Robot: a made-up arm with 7 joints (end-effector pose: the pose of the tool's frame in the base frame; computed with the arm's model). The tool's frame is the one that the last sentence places.
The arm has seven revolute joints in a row. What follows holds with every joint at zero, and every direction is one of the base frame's. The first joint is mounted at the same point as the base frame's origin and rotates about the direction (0, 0.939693, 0.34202). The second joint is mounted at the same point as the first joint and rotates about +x. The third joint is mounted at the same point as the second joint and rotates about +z. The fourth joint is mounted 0.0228 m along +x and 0.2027 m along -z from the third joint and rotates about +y. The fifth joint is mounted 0.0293 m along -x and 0.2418 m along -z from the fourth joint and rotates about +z. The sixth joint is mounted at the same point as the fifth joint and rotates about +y. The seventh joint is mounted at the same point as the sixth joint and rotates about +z. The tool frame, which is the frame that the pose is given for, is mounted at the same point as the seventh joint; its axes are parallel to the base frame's.
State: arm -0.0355 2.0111 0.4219 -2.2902 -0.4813 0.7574 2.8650
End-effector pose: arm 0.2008 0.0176 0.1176 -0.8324 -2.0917 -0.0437
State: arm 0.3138 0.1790 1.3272 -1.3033 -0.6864 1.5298 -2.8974
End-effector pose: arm -0.0453 0.2904 -0.2494 -0.7272 0.8511 -1.3769
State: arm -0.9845 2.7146 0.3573 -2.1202 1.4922 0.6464 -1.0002
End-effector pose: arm 0.0165 -0.0808 0.2514 2.2840 -0.9715 -1.5692
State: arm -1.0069 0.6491 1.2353 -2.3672 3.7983 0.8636 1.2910
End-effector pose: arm 0.0279 0.1721 0.1321 -1.7359 0.7684 -1.5024
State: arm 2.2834 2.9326 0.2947 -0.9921 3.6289 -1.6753 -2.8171
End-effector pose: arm 0.1242 0.2576 -0.3020 2.0028 1.0884 -1.2267
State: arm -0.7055 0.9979 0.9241 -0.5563 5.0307 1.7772 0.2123
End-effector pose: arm 0.2371 0.3708 -0.0371 1.1573 0.5175 1.3065
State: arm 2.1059 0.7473 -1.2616 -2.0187 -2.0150 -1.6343 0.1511
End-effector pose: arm -0.2185 -0.1774 -0.0221 -2.1188 -1.6469 -0.5187
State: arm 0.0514 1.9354 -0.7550 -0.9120 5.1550 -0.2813 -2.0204
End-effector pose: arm 0.1360 0.3997 0.0011 0.2176 -1.1007 1.6038
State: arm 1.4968 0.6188 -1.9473 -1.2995 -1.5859 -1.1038 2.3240
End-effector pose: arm -0.3523 -0.1571 0.0123 -2.1492 1.6391 0.0651
